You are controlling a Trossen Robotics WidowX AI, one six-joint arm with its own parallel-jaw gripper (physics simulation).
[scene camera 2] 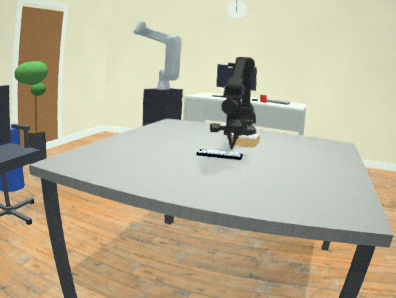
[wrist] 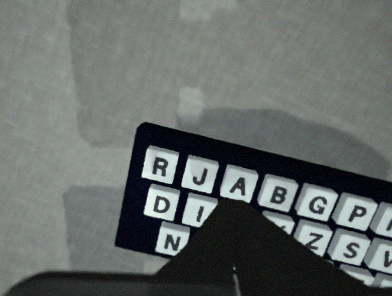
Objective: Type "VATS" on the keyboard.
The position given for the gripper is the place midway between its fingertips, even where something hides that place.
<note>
In view: the gripper [wrist: 231, 211] and a dark keyboard [wrist: 175, 179].
</note>
